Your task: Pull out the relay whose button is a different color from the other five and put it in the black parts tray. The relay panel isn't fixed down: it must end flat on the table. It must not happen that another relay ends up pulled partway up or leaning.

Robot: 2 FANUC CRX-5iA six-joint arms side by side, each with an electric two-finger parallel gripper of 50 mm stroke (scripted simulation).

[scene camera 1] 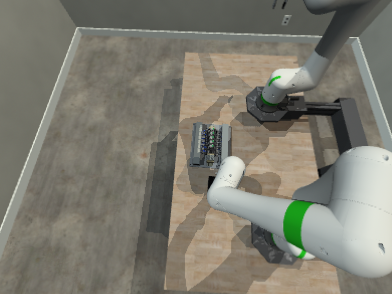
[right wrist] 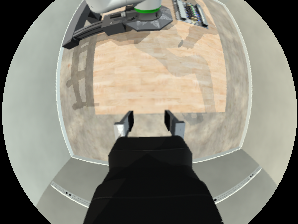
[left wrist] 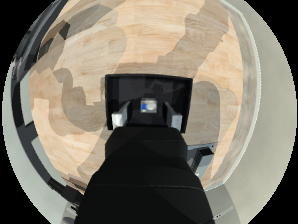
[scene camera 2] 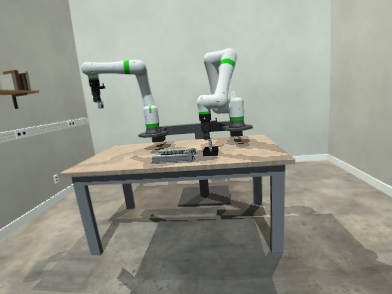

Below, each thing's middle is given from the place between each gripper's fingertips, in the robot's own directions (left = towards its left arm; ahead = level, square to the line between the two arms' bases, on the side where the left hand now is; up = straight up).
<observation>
I see the black parts tray (left wrist: 177, 90) 50 mm below my left hand. Also, from my left hand: relay panel (scene camera 1: 201, 156) (70 mm ahead, 280 mm to the right, 50 mm below).
The relay panel is 34 cm ahead of my right hand, 73 cm to the left of it and 42 cm below it. Also, from my right hand: black parts tray (27 cm ahead, 101 cm to the left, 43 cm below).
</observation>
